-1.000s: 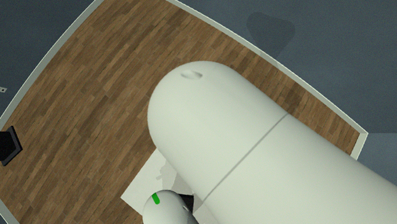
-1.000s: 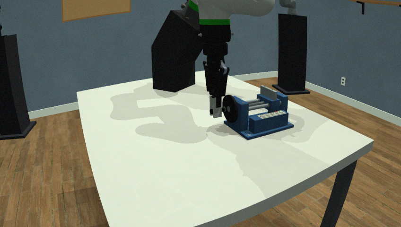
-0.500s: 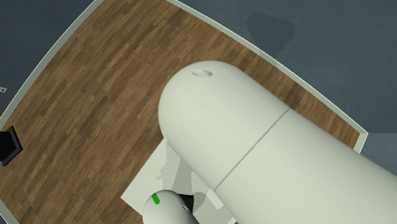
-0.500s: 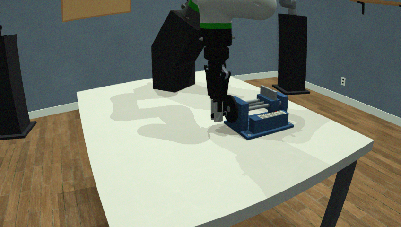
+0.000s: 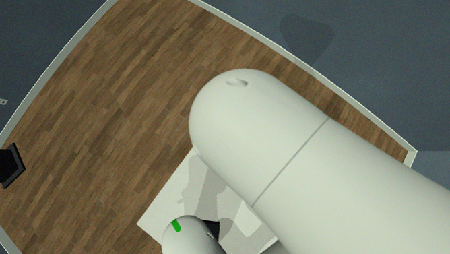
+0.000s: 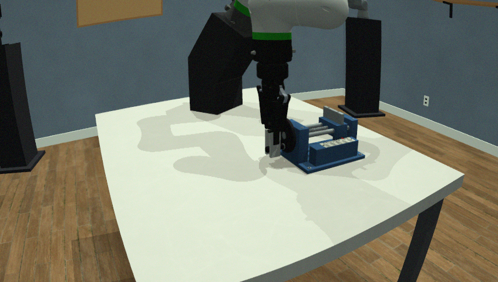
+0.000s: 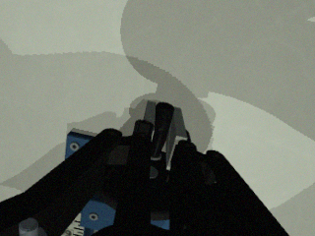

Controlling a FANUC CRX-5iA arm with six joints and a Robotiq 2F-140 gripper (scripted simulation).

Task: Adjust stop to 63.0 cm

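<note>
Now: hand 20 mm to the right of the handwheel and 10 mm above it. Round my hand: stop block: 190 mm to the left, 30 mm behind, 30 mm above.
</note>
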